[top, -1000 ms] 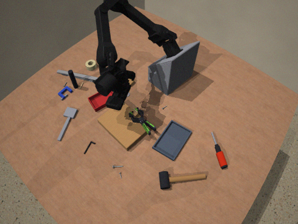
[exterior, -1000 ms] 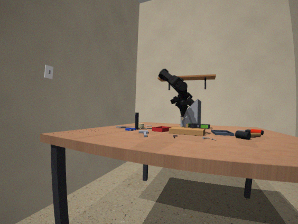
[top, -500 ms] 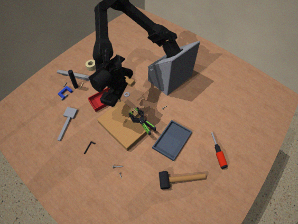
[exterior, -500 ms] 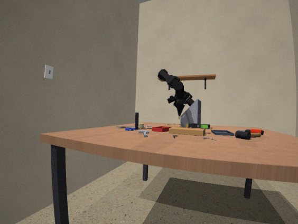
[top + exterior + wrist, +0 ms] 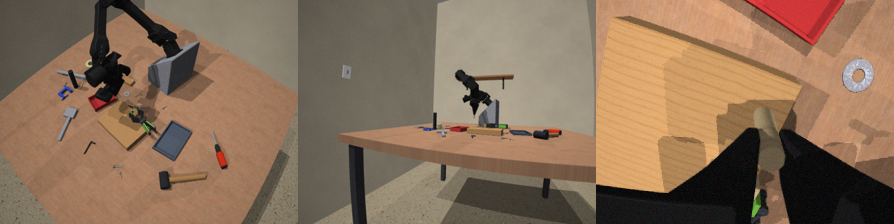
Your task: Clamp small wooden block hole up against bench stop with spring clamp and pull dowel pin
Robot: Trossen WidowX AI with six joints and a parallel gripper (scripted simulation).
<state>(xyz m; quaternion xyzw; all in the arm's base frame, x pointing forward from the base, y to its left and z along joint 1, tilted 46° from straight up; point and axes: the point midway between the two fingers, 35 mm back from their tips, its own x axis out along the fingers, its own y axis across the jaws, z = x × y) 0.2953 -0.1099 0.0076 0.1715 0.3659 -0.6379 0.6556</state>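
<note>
My gripper is now 14 cm above the red tray, 9 cm to the left of it and 2 cm short of it. Also, from my hand: small wooden block 10 cm below, 9 cm to the left, 1 cm behind; then bench stop 10 cm below, 9 cm to the left, 2 cm behind; then dowel pin 4 cm below.
</note>
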